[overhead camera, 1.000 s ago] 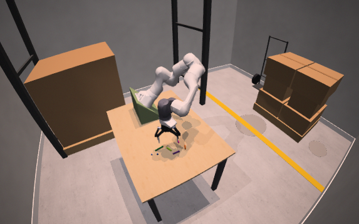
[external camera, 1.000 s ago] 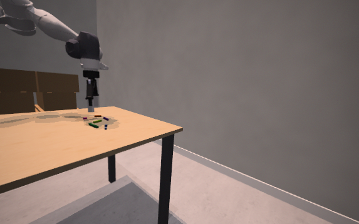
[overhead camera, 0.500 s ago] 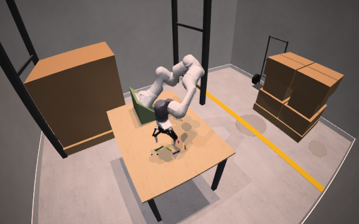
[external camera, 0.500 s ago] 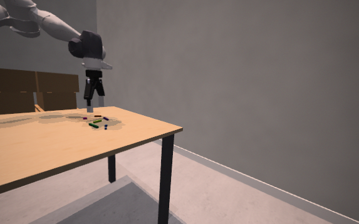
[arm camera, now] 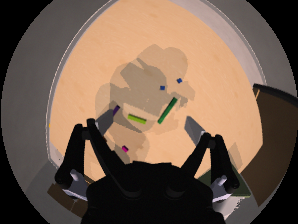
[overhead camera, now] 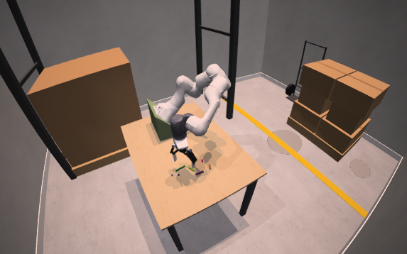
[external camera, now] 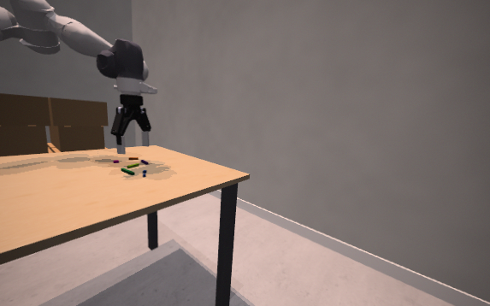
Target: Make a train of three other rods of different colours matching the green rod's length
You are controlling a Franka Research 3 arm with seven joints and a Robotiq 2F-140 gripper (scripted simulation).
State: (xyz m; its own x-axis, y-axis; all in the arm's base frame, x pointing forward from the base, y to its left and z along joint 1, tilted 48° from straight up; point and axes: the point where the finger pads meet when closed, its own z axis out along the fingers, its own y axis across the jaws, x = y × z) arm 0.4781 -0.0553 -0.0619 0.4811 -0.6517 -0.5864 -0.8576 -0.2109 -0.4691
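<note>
Now: the blue rod 10 mm ahead of my hand, 60 mm to the right of it and 90 mm below it. From my hand the other things lie so: lime rod: 10 mm ahead, 40 mm to the left, 90 mm below; then purple rod: 80 mm ahead, 70 mm to the left, 90 mm below; then green rod: 40 mm behind, 20 mm to the right, 90 mm below.
</note>
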